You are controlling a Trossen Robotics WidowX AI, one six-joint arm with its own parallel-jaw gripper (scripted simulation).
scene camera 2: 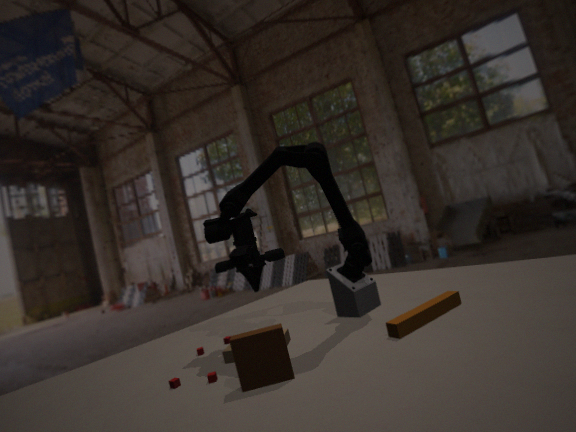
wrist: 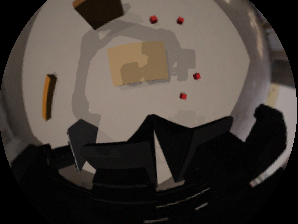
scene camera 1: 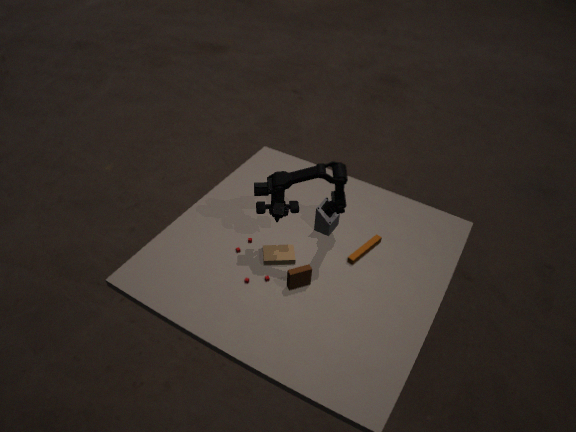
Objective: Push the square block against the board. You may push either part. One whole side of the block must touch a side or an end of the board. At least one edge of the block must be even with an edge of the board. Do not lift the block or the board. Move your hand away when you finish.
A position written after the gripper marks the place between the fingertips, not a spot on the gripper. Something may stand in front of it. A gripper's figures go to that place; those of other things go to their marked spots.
The gripper (scene camera 2: 256, 291): 0.90 m from the lens. A dark brown block (scene camera 2: 261, 357): 0.63 m from the lens.
